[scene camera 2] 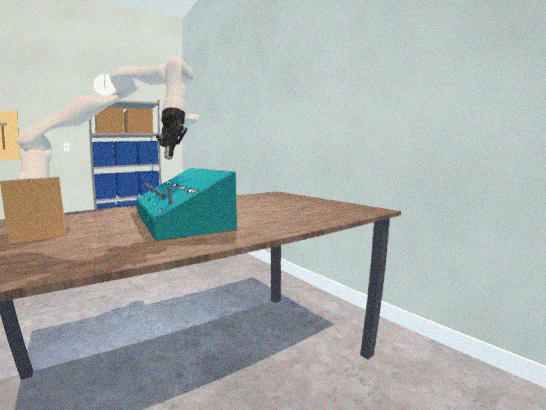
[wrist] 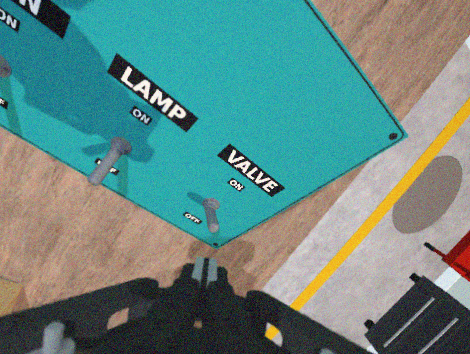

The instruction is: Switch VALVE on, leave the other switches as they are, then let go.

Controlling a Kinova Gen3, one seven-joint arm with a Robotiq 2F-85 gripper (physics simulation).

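Pixels of known places: gripper, fingertip midpoint: (scene camera 2: 168, 158) (wrist: 204, 271); arm's base, origin of the base link: (scene camera 2: 34, 199).
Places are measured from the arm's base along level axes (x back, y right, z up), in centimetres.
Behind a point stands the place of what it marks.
Observation:
The teal sloped switch panel (scene camera 2: 210, 205) @[x -45.0, y 35.4, z -3.3 cm] (wrist: 250, 85) @[x -50.1, y 22.7, z 3.4 cm] stands on the table. The VALVE lever (scene camera 2: 170, 195) @[x -36.3, y 26.9, z -0.2 cm] (wrist: 213, 216) @[x -36.9, y 26.2, z 0.9 cm] stands near the panel's low front corner. In the scene view it is nearly upright, unlike the lever behind it, which fits the ON side. The LAMP lever (scene camera 2: 155, 190) @[x -36.4, y 14.6, z 0.4 cm] (wrist: 106, 164) @[x -37.8, y 14.5, z 0.0 cm] leans over its OFF label. Another lever (wrist: 4, 66) @[x -42.1, y 3.8, z -2.1 cm] is cut off at the wrist view's left edge, under a label ending in N. My gripper (scene camera 2: 169, 156) @[x -37.5, y 23.8, z 10.7 cm] (wrist: 204, 271) @[x -37.5, y 23.8, z 10.7 cm] is shut and empty. It hangs well above the panel, clear of the levers.
The wooden table (scene camera 2: 300, 205) @[x -102.3, y 22.0, z -11.8 cm] (wrist: 50, 190) @[x -26.1, y 7.0, z -11.8 cm] bears a cardboard-coloured box (scene camera 2: 34, 210) @[x 0.5, y 6.4, z -2.7 cm] left of the panel. Behind are a shelf unit (scene camera 2: 92, 165) with blue bins (scene camera 2: 104, 153) and a side wall (scene camera 2: 375, 125). Red (wrist: 459, 257) and black (wrist: 425, 317) objects show beyond the table edge.

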